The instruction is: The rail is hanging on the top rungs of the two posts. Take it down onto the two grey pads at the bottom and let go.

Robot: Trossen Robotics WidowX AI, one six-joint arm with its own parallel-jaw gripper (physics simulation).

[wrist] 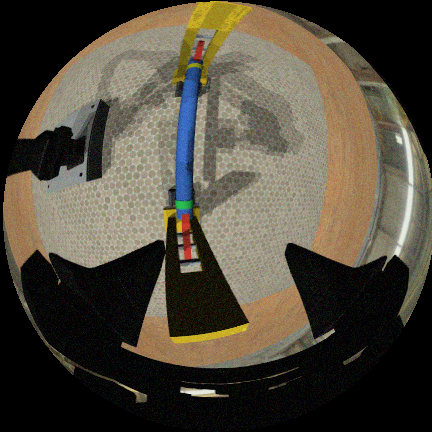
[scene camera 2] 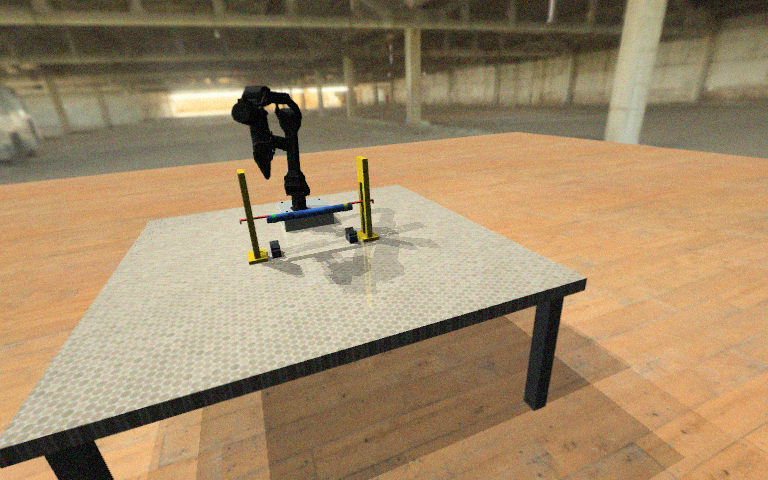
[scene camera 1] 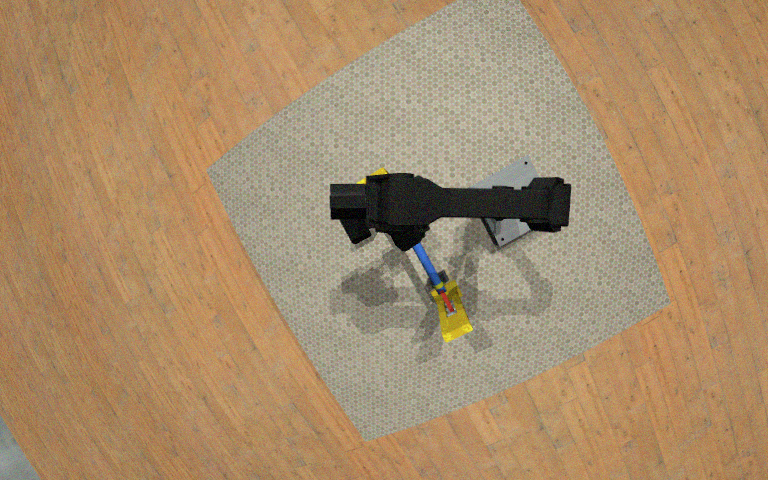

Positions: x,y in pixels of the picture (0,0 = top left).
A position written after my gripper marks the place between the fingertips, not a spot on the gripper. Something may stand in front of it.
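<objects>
My gripper is visible in scene camera 1 [383,213], scene camera 2 [268,178] and the wrist view [227,249]. On a yellow post, [scene camera 2: 366,235] and [wrist: 200,76] are the same spot.
</objects>
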